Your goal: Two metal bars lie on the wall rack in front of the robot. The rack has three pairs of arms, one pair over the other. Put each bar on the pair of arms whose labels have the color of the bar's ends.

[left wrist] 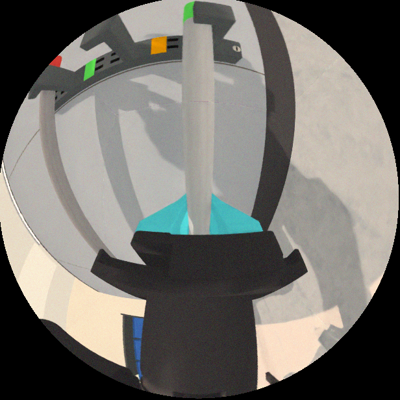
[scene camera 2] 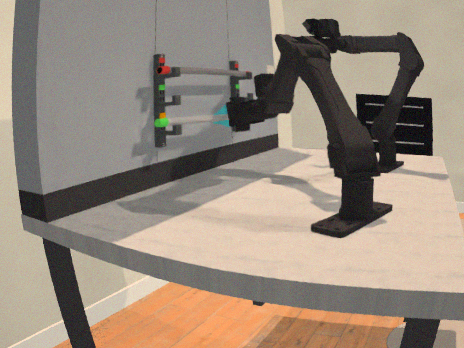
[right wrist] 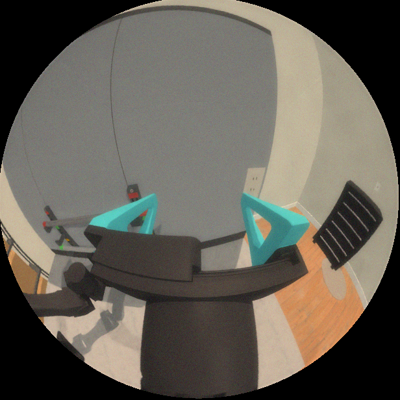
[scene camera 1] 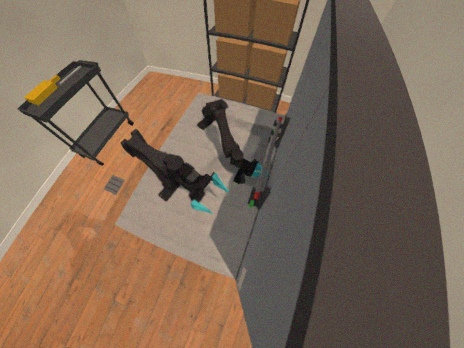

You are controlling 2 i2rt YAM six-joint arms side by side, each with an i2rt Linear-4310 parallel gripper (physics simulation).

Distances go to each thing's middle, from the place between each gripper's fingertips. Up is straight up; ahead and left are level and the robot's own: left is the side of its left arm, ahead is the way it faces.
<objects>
The green-ended bar [left wrist: 197,50] is 34 cm to the left of my right hand, 24 cm below it and 11 cm ahead of it. From my right hand the other things lie so: rack post [scene camera 2: 159,59] 53 cm to the left, 18 cm below, 13 cm ahead.
The green-ended bar lies 30 mm behind my left hand, 50 mm to the left of it and 10 mm above it. The rest, counted from my left hand: rack post 10 mm behind, 240 mm to the left, 70 mm above.
</objects>
